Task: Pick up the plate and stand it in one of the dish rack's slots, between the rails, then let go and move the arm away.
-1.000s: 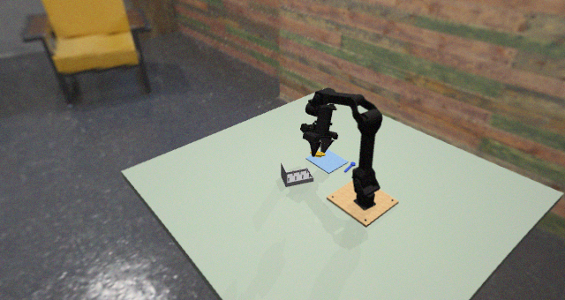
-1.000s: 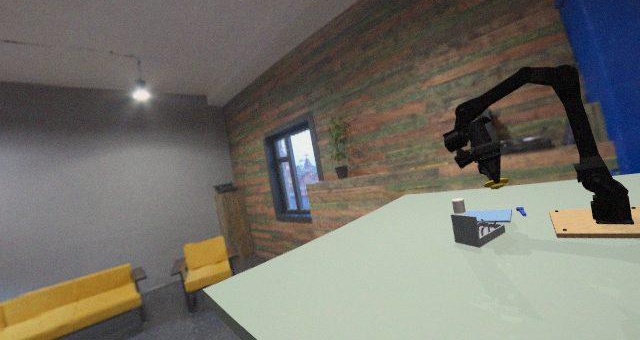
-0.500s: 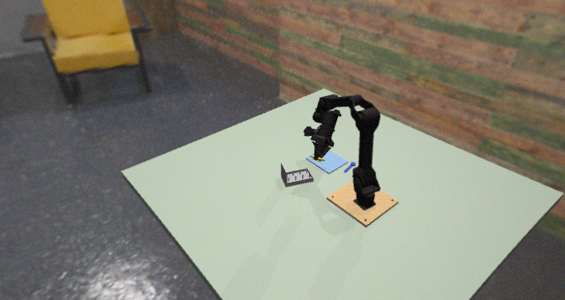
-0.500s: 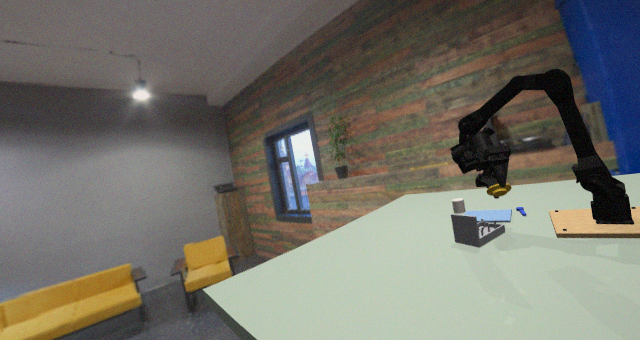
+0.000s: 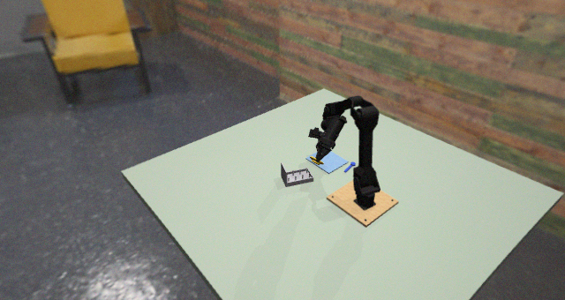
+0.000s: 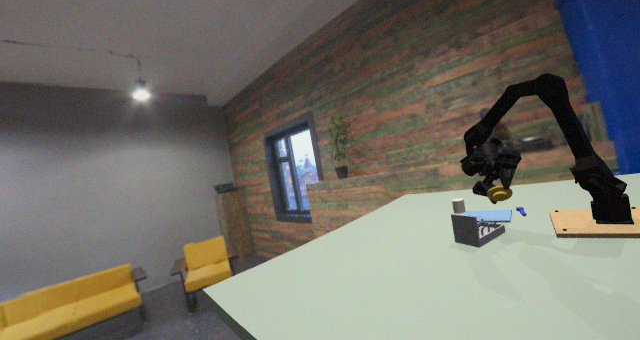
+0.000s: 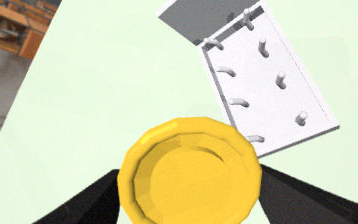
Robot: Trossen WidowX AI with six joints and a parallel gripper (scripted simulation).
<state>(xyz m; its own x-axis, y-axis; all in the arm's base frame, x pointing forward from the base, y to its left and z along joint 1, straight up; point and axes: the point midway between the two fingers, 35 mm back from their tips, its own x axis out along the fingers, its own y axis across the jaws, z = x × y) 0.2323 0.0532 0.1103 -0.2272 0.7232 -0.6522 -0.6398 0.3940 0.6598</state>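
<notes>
The grey dish rack is 8 cm below my gripper tip, 6 cm to the left of it and 5 cm ahead of it. Round my gripper tip: blue spoon 20 cm to the right, 10 cm below, 1 cm behind; then light blue mat 13 cm to the right, 10 cm below, 9 cm ahead; then yellow plate 1 cm to the right.
</notes>
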